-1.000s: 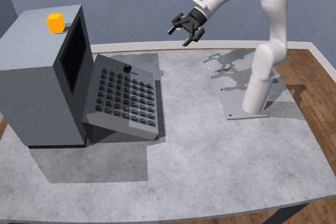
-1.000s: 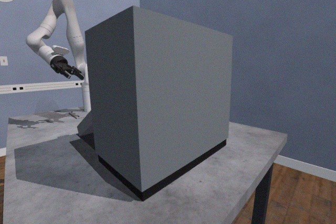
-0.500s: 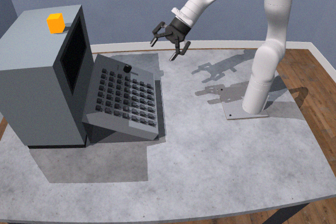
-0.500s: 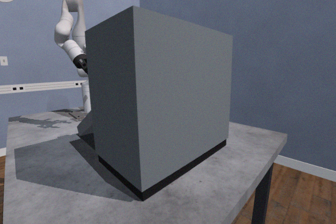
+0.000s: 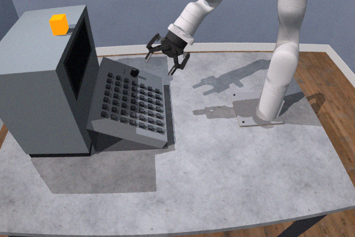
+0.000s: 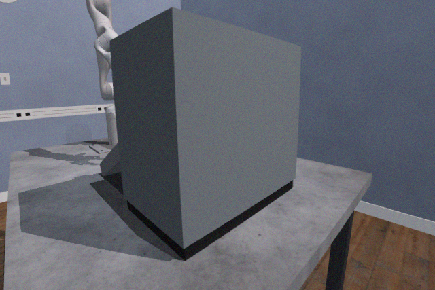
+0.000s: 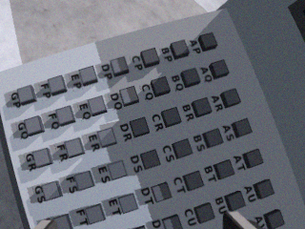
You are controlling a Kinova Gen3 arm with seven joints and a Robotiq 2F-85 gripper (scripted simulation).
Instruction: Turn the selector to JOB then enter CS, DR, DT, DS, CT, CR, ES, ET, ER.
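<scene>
Now: hand 7 cm short of the key, 1 cm to the right of it and 14 cm above it. The rest, counted from my hand: black selector knob 10 cm ahead, 12 cm to the right, 11 cm below; then sloped keypad 12 cm ahead, 1 cm to the right, 16 cm below.
</scene>
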